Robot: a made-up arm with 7 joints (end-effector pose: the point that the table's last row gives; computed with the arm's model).
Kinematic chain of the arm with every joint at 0, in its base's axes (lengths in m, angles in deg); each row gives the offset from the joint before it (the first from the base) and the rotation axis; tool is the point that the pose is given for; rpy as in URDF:
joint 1: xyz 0.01 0 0.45 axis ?
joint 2: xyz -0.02 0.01 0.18 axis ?
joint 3: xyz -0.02 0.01 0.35 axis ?
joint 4: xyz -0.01 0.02 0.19 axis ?
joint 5: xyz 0 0.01 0.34 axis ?
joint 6: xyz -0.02 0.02 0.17 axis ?
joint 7: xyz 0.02 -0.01 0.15 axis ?
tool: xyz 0.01 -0.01 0 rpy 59.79 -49.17 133.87
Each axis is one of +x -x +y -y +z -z.
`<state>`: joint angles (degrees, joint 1 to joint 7).
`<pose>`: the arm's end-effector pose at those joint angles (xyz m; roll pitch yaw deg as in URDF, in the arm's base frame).
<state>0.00 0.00 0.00 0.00 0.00 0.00 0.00</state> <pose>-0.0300 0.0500 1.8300 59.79 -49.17 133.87</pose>
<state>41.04 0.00 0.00 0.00 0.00 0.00 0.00</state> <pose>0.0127 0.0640 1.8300 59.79 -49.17 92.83</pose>
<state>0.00 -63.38 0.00 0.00 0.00 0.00 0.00</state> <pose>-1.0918 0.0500 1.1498 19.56 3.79 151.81</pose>
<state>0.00 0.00 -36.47 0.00 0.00 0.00 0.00</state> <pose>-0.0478 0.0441 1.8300 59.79 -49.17 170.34</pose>
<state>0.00 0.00 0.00 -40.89 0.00 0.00 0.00</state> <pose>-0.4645 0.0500 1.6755 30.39 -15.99 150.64</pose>
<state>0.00 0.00 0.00 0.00 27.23 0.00 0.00</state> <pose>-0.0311 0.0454 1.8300 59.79 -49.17 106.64</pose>
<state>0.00 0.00 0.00 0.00 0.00 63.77 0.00</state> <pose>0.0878 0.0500 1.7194 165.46 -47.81 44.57</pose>
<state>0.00 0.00 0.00 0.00 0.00 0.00 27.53</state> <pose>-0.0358 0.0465 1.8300 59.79 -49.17 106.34</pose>
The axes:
joint 1: -z
joint 2: +y
joint 3: -z
joint 4: +y
joint 5: -z
joint 6: +y
joint 7: -z

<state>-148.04 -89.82 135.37 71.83 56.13 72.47 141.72</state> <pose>0.7316 -0.0856 0.1828 -136.84 23.87 -157.78</pose>
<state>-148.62 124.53 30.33 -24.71 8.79 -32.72 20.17</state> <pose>-1.0137 0.3522 0.2591 132.18 -4.31 -140.55</pose>
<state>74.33 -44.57 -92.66 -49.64 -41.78 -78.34 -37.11</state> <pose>-0.6210 0.3833 1.2643 114.30 14.73 -78.85</pose>
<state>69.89 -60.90 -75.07 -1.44 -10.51 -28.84 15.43</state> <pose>-0.4274 1.0012 1.1586 68.92 17.84 149.47</pose>
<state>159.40 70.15 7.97 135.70 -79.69 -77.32 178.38</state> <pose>-0.3035 0.0571 0.3436 -21.44 18.53 70.71</pose>
